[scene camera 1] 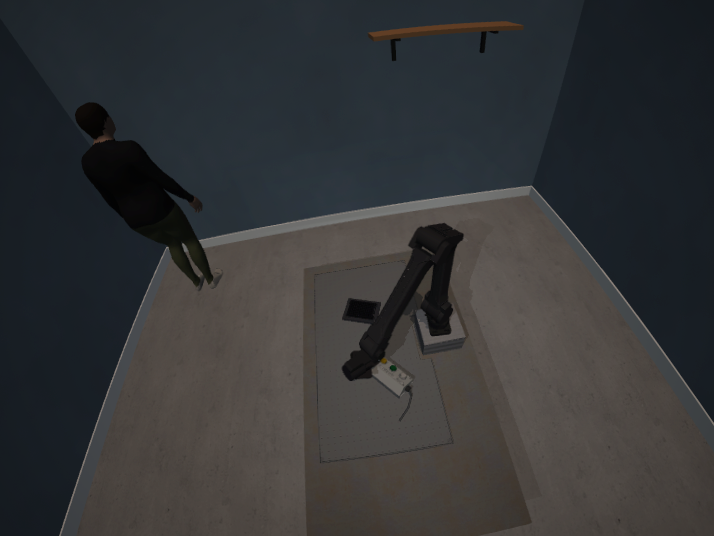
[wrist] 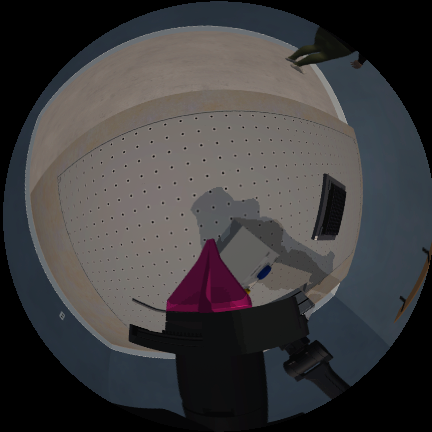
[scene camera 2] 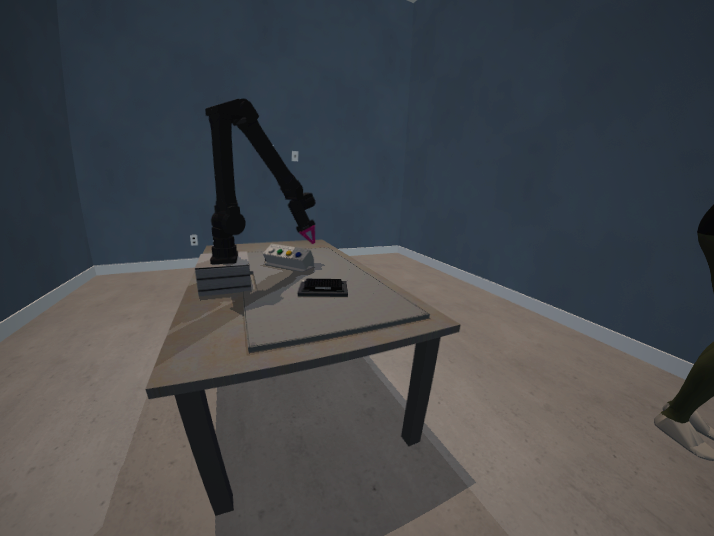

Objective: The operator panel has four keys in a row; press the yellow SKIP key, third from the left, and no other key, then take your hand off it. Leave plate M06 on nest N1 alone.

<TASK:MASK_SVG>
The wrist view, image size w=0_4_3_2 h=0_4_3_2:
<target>my gripper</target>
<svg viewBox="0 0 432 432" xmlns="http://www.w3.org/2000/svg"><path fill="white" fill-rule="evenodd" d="M210 238L205 241L197 261L166 300L165 330L162 329L161 332L156 332L129 324L128 341L155 350L175 353L178 389L183 406L199 413L205 413L211 408L230 408L234 415L253 411L267 401L263 350L297 340L309 334L305 314L300 315L295 296L252 307L249 295L221 260L215 240Z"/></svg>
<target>black tray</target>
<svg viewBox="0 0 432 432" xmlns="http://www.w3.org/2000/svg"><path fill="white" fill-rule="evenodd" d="M330 183L321 234L337 235L343 214L346 191Z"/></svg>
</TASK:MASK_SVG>
